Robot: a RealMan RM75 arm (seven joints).
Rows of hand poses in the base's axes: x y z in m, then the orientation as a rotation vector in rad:
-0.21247, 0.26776, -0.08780, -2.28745, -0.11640, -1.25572
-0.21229, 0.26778, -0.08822, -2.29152, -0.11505, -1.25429
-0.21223, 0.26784, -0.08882, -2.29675, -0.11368, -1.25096
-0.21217, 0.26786, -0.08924, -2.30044, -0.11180, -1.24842
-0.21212, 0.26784, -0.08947, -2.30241, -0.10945, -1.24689
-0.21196, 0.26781, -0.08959, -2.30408, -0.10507, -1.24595
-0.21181, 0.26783, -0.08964, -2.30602, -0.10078, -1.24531
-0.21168, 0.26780, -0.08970, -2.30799, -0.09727, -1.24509
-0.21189, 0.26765, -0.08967, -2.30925, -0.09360, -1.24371
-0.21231, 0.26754, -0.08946, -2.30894, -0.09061, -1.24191
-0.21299, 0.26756, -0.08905, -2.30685, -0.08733, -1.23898
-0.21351, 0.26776, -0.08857, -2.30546, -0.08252, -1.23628
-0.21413, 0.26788, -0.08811, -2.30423, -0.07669, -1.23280
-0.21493, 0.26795, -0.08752, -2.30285, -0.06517, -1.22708
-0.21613, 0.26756, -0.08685, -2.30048, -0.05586, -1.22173
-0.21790, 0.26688, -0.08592, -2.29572, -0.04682, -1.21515
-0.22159, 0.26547, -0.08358, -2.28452, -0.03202, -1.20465
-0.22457, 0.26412, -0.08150, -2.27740, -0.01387, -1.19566
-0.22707, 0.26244, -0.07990, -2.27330, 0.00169, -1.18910
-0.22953, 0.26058, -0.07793, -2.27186, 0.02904, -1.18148
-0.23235, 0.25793, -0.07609, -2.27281, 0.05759, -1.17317
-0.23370, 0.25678, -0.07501, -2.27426, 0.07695, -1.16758
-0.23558, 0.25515, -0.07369, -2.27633, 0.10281, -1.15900
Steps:
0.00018, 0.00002, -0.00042, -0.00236, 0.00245, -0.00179
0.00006, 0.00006, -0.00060, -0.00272, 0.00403, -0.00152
0.00006, 0.00002, -0.00042, -0.00152, 0.00313, -0.00156
0.00005, -0.00002, -0.00023, -0.00027, 0.00204, -0.00159
0.00016, -0.00003, -0.00012, 0.00054, 0.00196, -0.00294
0.00015, 0.00002, -0.00005, 0.00019, 0.00183, -0.00309
0.00013, -0.00003, -0.00006, -0.00026, 0.00142, -0.00279
-0.00021, -0.00015, 0.00003, 0.00074, 0.00197, -0.00220
-0.00042, -0.00011, 0.00021, 0.00190, 0.00162, -0.00105
-0.00068, 0.00002, 0.00041, 0.00381, 0.00185, -0.00017
-0.00052, 0.00020, 0.00048, 0.00372, 0.00221, -0.00146
-0.00062, 0.00012, 0.00046, 0.00419, 0.00296, -0.00186
-0.00080, 0.00007, 0.00059, 0.00703, 0.00545, -0.00451
-0.00120, -0.00039, 0.00067, 0.00692, 0.00448, -0.00296
-0.00177, -0.00068, 0.00093, 0.00916, 0.00446, -0.00153
-0.00369, -0.00141, 0.00234, 0.01769, 0.00607, -0.00151
-0.00298, -0.00135, 0.00208, 0.01494, 0.00716, -0.00566
-0.00250, -0.00168, 0.00160, 0.01072, 0.00609, -0.00602
-0.00246, -0.00186, 0.00197, 0.01264, 0.01018, -0.01408
-0.00282, -0.00265, 0.00184, 0.01105, 0.01170, -0.01548
-0.00135, -0.00115, 0.00108, 0.00668, 0.00819, -0.01084
-0.00188, -0.00163, 0.00132, 0.00901, 0.01170, -0.01419

